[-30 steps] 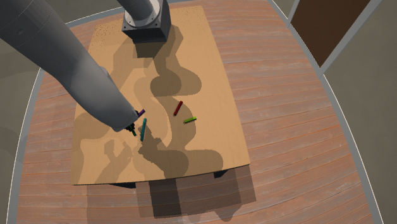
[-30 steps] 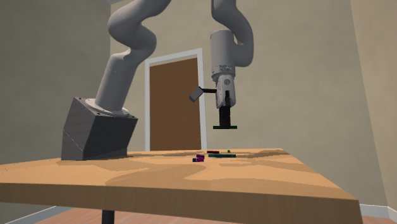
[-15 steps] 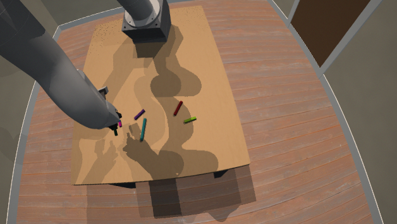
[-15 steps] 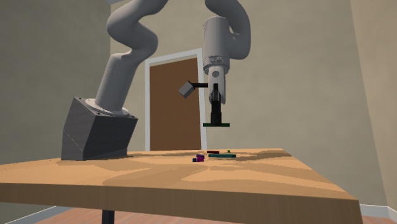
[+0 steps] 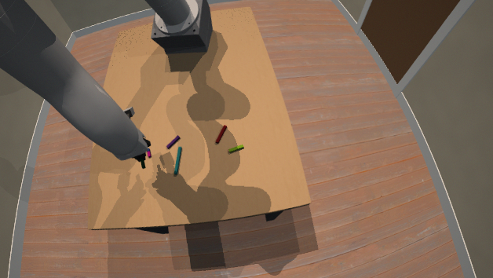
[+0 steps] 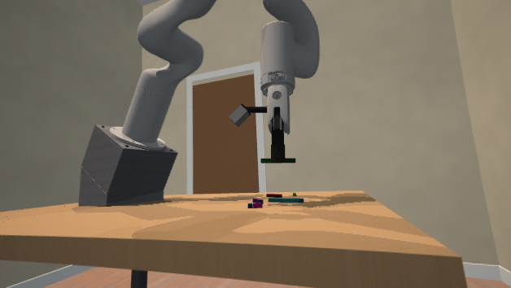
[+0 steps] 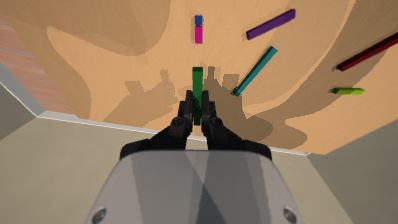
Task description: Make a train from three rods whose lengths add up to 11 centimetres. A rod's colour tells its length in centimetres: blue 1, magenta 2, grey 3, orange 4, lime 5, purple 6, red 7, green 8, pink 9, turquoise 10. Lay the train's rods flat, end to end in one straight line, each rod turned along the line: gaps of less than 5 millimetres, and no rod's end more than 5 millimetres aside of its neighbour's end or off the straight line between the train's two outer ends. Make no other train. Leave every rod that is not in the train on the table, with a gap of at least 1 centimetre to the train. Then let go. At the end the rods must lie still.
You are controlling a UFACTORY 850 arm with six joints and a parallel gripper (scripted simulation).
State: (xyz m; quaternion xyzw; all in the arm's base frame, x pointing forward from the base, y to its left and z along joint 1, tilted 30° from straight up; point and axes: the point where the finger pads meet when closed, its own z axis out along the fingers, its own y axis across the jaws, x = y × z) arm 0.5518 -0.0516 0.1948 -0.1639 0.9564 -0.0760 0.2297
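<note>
Now: hand 5 cm past the magenta rod, 2 cm to the left of it and 12 cm above it. The rest, counted from my hand: turquoise rod (3 cm behind, 10 cm to the left, 12 cm below); then small blue rod (7 cm behind, 3 cm to the right, 12 cm below); then green rod (2 cm below).
</note>
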